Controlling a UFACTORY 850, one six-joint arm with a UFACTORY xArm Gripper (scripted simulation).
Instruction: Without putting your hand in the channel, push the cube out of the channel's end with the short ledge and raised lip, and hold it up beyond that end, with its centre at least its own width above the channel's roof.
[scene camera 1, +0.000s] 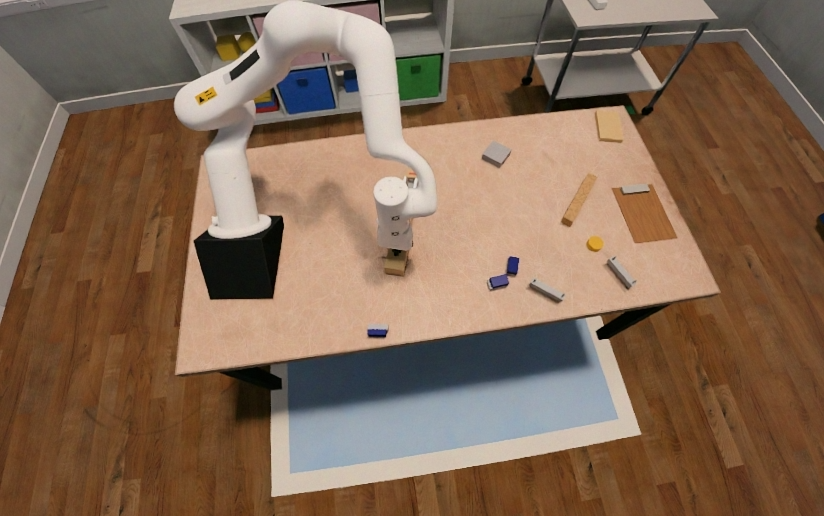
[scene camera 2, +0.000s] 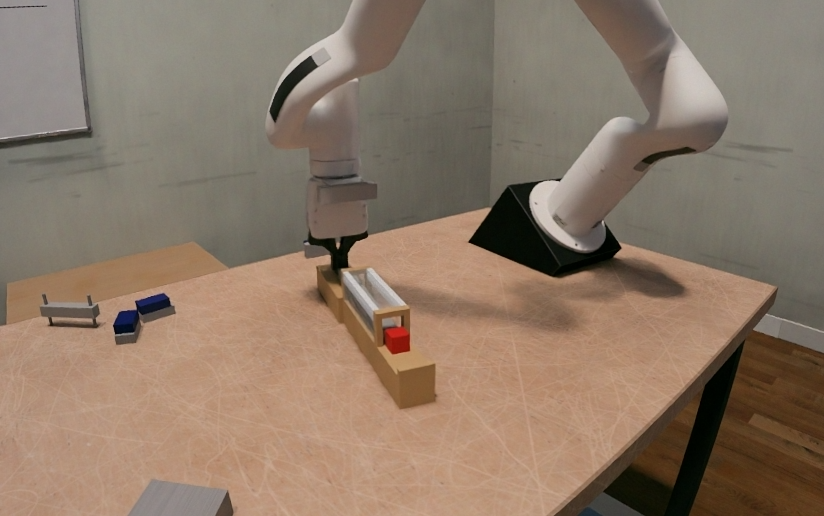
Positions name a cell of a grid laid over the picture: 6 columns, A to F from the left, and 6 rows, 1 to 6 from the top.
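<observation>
You'd find my gripper (scene camera 2: C4) in the same view as a wooden channel (scene camera 2: D5). There's a clipboard (scene camera 1: E3) too, though in scene camera 2 it's out of frame.
</observation>
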